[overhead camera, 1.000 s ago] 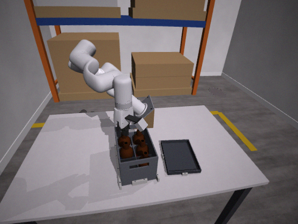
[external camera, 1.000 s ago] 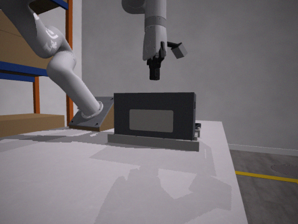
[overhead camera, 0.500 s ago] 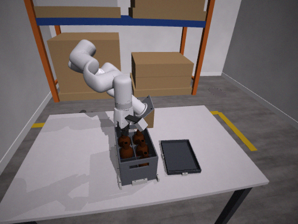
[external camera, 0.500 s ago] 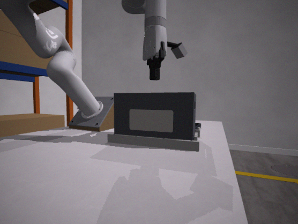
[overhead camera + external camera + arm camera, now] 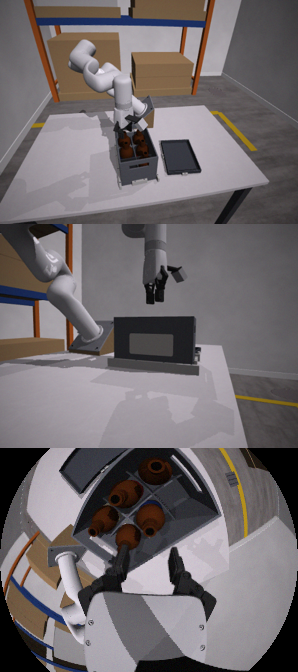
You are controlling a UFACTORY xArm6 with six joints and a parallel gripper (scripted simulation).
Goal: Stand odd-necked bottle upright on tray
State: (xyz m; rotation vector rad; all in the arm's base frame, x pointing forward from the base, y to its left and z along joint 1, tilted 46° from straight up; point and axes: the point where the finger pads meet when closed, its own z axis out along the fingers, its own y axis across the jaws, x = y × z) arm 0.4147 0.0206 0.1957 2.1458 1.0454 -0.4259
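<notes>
My hand is 16 cm above the dark grey crate and 4 cm to the right of it. The rest, counted from my hand: glass bottle (16 cm below, 10 cm behind, 8 cm to the left); dark tray (32 cm to the left, 23 cm below, 2 cm behind).
</notes>
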